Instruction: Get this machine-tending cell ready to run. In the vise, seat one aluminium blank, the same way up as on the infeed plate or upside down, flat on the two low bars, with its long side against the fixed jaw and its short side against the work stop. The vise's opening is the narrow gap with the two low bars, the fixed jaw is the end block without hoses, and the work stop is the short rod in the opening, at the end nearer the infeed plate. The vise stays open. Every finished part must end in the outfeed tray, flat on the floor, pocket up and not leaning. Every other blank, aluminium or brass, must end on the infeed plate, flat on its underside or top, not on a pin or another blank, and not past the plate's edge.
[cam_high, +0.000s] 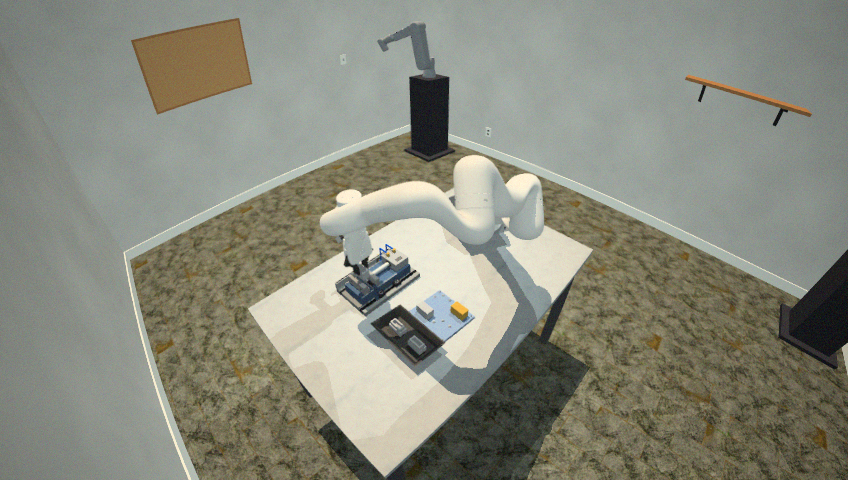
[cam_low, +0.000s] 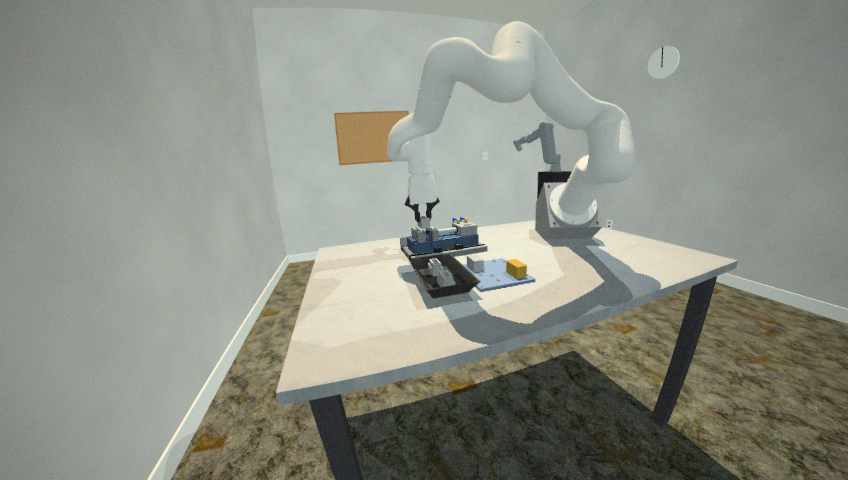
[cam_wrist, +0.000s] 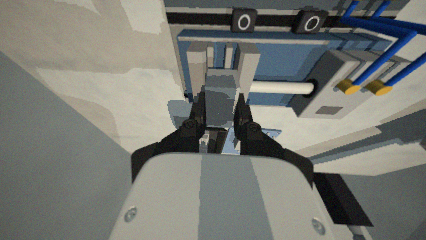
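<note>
The blue vise is 7 cm behind my hand and 10 cm below it. Round my hand: brass blank: 19 cm behind, 34 cm to the left, 12 cm below.
</note>
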